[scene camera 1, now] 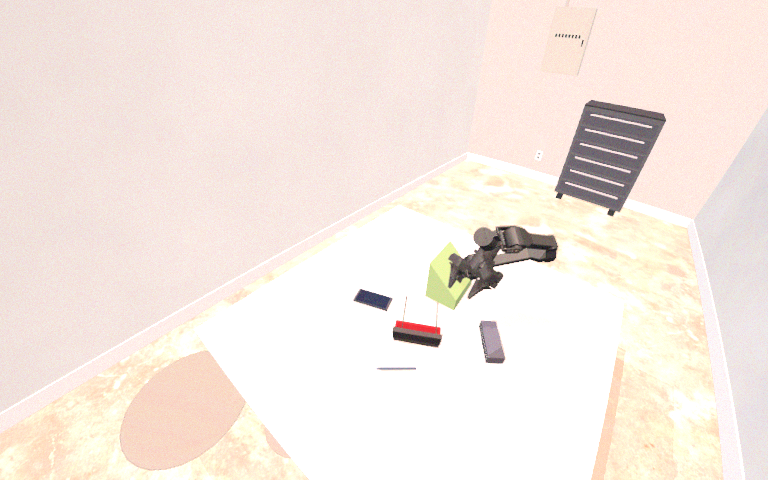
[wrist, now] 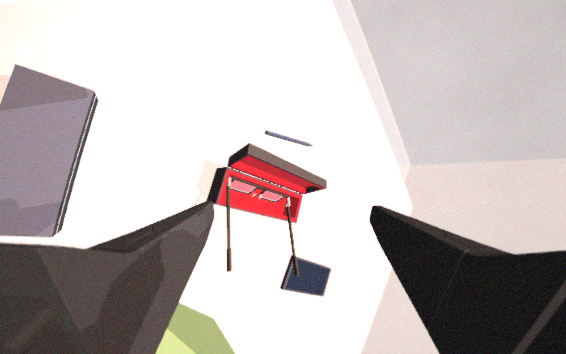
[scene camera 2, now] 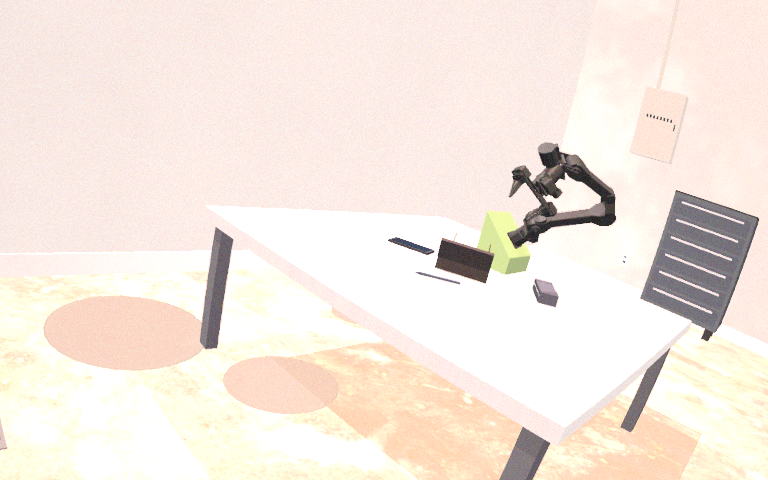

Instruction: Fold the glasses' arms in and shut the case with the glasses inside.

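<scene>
Resting on the table are a dark blue flat card and a grey box. The scene also has a glasses case in it. As for the gripper, it is in view as well, and both the wrist view and scene camera 2 show it too.
</scene>
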